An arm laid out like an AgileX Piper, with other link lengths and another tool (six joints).
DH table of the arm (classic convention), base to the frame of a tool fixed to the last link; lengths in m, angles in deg. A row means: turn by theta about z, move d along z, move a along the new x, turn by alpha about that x. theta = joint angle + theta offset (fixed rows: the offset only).
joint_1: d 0.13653, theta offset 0, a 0, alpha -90
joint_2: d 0, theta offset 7.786, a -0.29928, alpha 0
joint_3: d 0, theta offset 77.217, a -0.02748, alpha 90
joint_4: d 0.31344, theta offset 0, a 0, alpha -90
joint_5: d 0, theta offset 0, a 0, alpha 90
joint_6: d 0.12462, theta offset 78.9, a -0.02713, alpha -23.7
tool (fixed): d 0.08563, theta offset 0, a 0, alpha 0
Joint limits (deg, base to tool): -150..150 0..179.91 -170..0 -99.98..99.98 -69.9..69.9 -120..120
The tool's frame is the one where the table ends.
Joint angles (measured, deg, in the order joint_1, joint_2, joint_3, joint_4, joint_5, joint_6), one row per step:
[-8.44, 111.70, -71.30, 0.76, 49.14, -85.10]
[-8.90, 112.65, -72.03, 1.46, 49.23, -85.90]
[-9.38, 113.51, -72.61, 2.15, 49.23, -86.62]
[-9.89, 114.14, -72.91, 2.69, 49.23, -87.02]
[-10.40, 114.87, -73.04, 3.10, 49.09, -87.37]
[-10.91, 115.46, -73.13, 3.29, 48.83, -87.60]
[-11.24, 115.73, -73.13, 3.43, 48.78, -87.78]
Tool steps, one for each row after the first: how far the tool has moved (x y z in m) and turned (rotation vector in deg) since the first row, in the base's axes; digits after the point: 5 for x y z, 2 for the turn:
[0.00241, -0.00208, -0.00339, 0.54, 0.22, -0.07]
[0.00435, -0.00436, -0.00684, 1.07, 0.40, -0.23]
[0.00498, -0.00720, -0.01003, 1.52, 0.64, -0.66]
[0.00471, -0.01025, -0.01494, 1.89, 1.03, -1.08]
[0.00467, -0.01395, -0.01899, 2.06, 1.22, -1.49]
[0.00407, -0.01616, -0.02107, 2.20, 1.41, -1.73]

